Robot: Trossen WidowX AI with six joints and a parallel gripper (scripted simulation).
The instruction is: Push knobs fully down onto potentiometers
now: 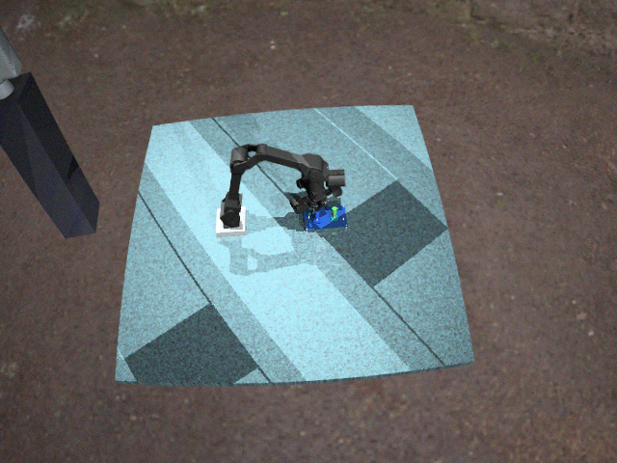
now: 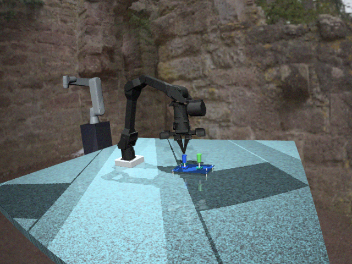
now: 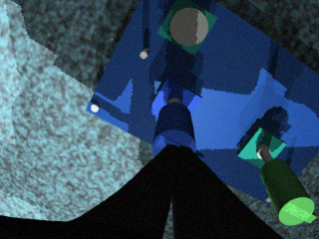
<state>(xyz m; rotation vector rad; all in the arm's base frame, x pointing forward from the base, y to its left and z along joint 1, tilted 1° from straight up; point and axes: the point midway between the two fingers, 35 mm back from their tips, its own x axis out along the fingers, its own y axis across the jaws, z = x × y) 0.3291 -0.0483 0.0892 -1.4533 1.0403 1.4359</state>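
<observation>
My gripper tip is now 20 mm above the blue knob. Round my gripper tip: green knob: 70 mm ahead, 20 mm below.
</observation>
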